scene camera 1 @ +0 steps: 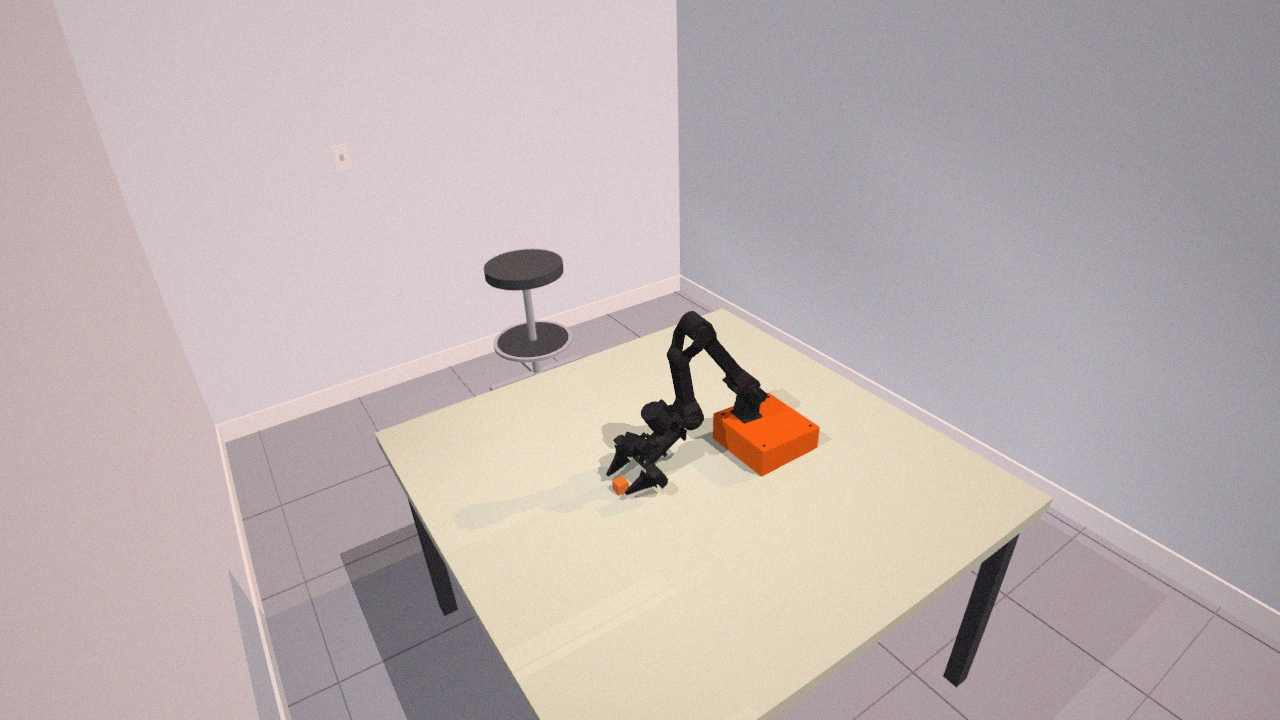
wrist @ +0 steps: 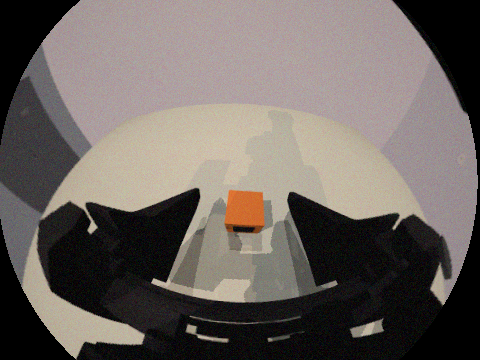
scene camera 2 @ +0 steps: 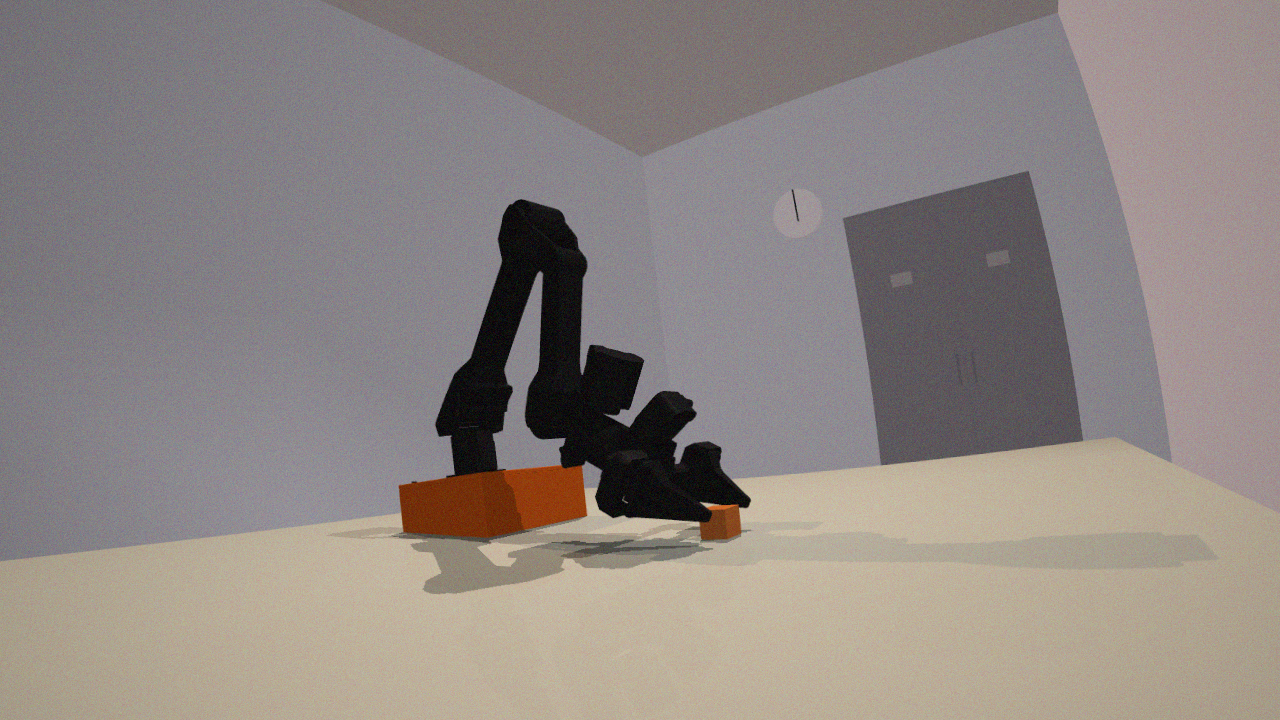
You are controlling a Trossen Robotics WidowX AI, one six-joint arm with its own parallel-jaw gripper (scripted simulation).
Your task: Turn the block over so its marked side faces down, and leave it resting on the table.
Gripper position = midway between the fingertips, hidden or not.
My gripper (scene camera 2: 730, 510) is open, holding nothing. I also see an orange block (scene camera 2: 725, 522).
The orange block shows as well in the wrist view (wrist: 245, 214). My gripper shows as well in scene camera 1 (scene camera 1: 616, 484) and in the wrist view (wrist: 244, 195).
